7 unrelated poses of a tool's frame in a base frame.
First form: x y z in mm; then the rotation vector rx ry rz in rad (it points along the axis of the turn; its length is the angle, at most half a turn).
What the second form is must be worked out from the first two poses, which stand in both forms.
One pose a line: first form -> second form
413 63 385 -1.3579 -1.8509 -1.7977 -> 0.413 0.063 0.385 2.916 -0.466 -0.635 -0.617
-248 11 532 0.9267 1.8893 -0.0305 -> -0.248 0.011 0.532 2.105 0.440 0.898 -0.014
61 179 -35 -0.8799 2.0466 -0.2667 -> 0.061 0.179 -0.035 2.244 -0.392 0.912 -0.119
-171 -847 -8 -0.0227 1.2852 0.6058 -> -0.171 -0.847 -0.008 1.421 -0.016 0.904 0.426
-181 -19 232 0.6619 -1.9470 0.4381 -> -0.181 -0.019 0.232 2.103 0.315 -0.926 0.208
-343 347 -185 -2.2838 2.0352 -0.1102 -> -0.343 0.347 -0.185 3.061 -0.746 0.665 -0.036
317 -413 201 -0.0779 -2.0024 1.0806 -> 0.317 -0.413 0.201 2.277 -0.034 -0.880 0.475
